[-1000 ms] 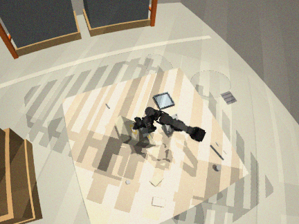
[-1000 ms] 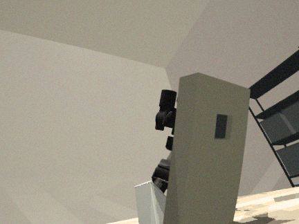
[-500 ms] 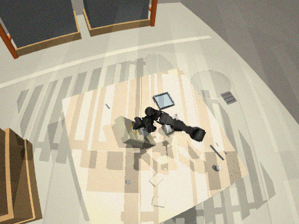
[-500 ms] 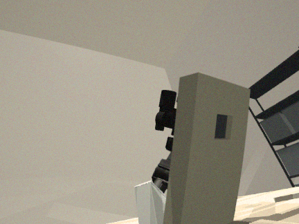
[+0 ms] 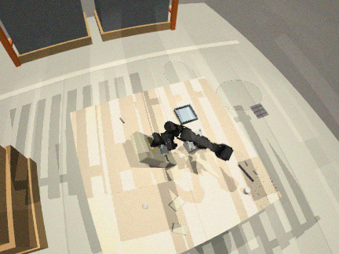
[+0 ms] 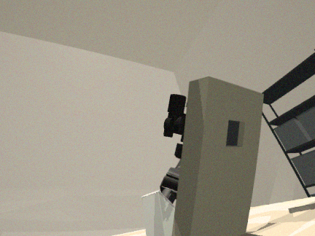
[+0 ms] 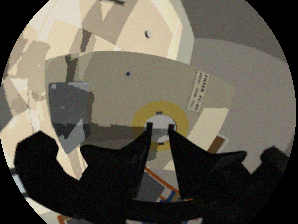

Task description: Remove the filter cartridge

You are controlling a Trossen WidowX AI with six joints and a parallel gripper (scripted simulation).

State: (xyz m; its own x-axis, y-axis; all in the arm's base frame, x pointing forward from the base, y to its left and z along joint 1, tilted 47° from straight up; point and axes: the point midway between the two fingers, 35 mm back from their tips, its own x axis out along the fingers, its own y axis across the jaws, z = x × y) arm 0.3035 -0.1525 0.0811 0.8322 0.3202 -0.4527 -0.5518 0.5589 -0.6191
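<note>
Now: gripper tip 20 mm short of the round white filter cartridge and 10 mm above it. The rest, counted from my gripper tip: grey-blue tray 440 mm behind, 220 mm to the right, 220 mm below; then beige service panel block 30 mm behind, 90 mm below.
</note>
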